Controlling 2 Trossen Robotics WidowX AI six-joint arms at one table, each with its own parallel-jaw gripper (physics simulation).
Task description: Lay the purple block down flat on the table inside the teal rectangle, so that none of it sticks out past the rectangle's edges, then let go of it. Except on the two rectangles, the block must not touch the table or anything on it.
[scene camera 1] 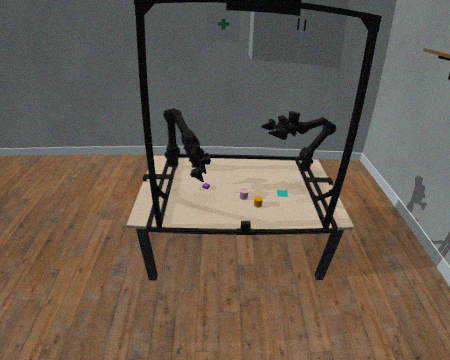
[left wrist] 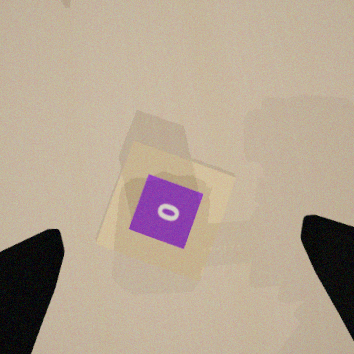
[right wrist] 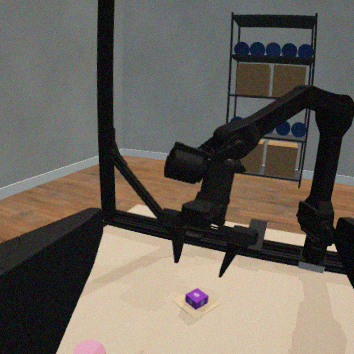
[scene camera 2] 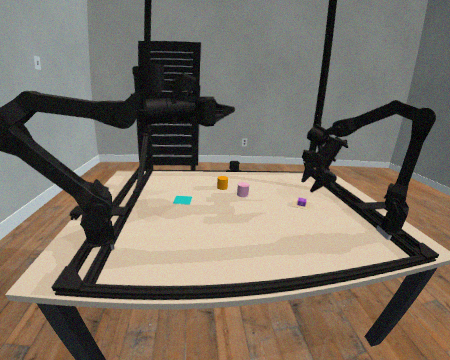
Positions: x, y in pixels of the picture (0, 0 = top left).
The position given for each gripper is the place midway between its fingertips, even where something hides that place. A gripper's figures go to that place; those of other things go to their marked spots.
Scene:
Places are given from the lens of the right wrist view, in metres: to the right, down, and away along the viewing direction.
left gripper (right wrist: 197, 269): 0.04, 0.17, 0.52
right gripper (right wrist: 222, 225): 0.02, 0.02, 0.10

